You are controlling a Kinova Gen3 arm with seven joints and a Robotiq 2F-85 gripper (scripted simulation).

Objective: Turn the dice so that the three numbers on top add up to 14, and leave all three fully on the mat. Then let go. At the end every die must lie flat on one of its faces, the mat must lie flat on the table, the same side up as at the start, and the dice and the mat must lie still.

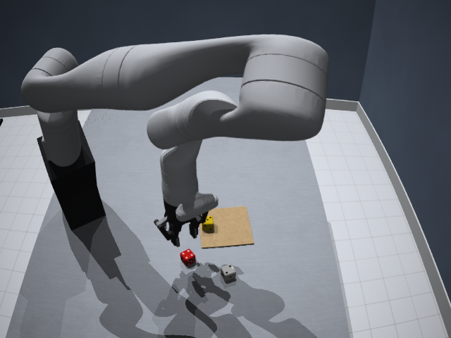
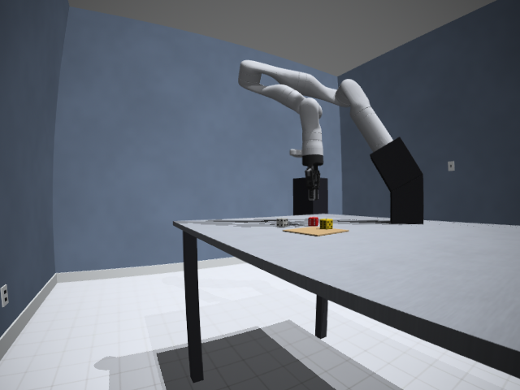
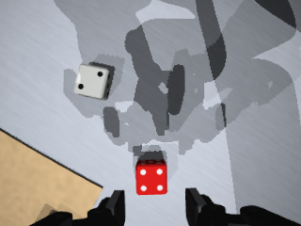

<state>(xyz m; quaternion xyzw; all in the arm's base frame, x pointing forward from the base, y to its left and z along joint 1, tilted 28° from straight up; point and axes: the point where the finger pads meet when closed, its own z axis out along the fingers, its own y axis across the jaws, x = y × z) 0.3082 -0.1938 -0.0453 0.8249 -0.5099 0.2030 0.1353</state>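
Right now my hand is 9 cm above the red die. From my hand the other things lie so: tan mat: 12 cm ahead, 10 cm to the left, 11 cm below; then yellow die: 7 cm ahead, 11 cm to the left, 9 cm below; then white die: 9 cm ahead, 7 cm to the right, 9 cm below.
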